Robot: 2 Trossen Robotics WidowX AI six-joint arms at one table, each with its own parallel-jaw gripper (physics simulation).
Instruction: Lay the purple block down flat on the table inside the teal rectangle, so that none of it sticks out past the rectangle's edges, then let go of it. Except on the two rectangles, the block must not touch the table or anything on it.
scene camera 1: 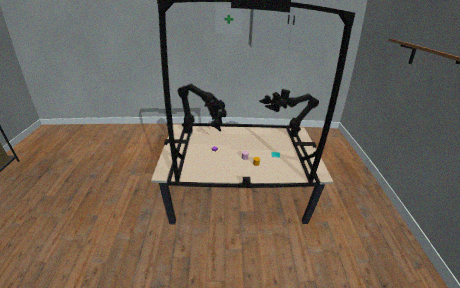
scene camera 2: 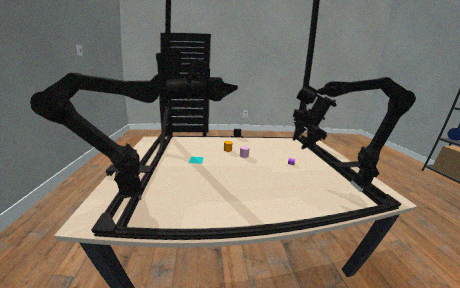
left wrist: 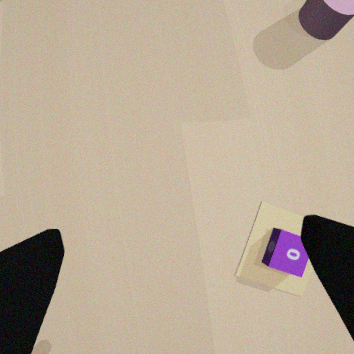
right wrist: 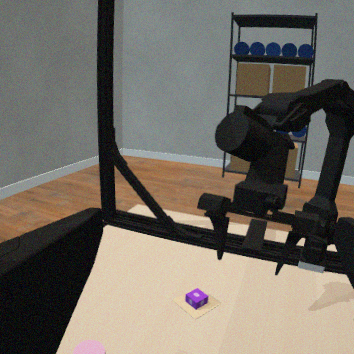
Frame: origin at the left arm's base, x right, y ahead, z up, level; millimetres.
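Where they show: left gripper, between the fingertips: [scene camera 1: 221,128] [scene camera 2: 297,144] [left wrist: 183,235] [right wrist: 246,266]; right gripper, between the fingertips: [scene camera 1: 261,103] [scene camera 2: 230,86] [right wrist: 222,225]; left arm's base, origin of its link: [scene camera 1: 188,131] [scene camera 2: 362,183] [right wrist: 312,257]; right arm's base, origin of its link: [scene camera 1: 293,135] [scene camera 2: 130,191].
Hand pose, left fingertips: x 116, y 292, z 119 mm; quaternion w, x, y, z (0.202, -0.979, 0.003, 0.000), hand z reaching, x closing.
Each offset is from my left fingertips to the centre of the thing. "spot": to the spot under its first point.
The purple block {dz -129, dx +93, dy -37 mm} [scene camera 1: 214,148] [scene camera 2: 291,161] [left wrist: 290,253] [right wrist: 196,298] lies on a pale yellow rectangle {spot: dz -137, dx +82, dy -4 mm} [left wrist: 269,214] [right wrist: 197,314] on the table. The teal rectangle {spot: dz -137, dx +96, dy +426 mm} [scene camera 1: 276,154] [scene camera 2: 196,160] is bare, on the other side of the table. My left gripper [scene camera 1: 218,128] [scene camera 2: 300,141] [left wrist: 183,235] [right wrist: 246,266] is open and empty, above the table. In the left wrist view the block is near the right-hand finger, which hides its right edge. My right gripper [scene camera 1: 264,104] [scene camera 2: 235,89] is open and empty, high above the table and far from the block.
A pink cylinder {dz -115, dx +163, dy +190 mm} [scene camera 1: 245,156] [scene camera 2: 244,152] [left wrist: 326,21] [right wrist: 90,347] and an orange cylinder {dz -116, dx +224, dy +271 mm} [scene camera 1: 256,161] [scene camera 2: 228,146] stand between the block and the teal rectangle. A black frame [scene camera 1: 166,75] [scene camera 2: 260,231] [right wrist: 106,125] borders the table and rises above it.
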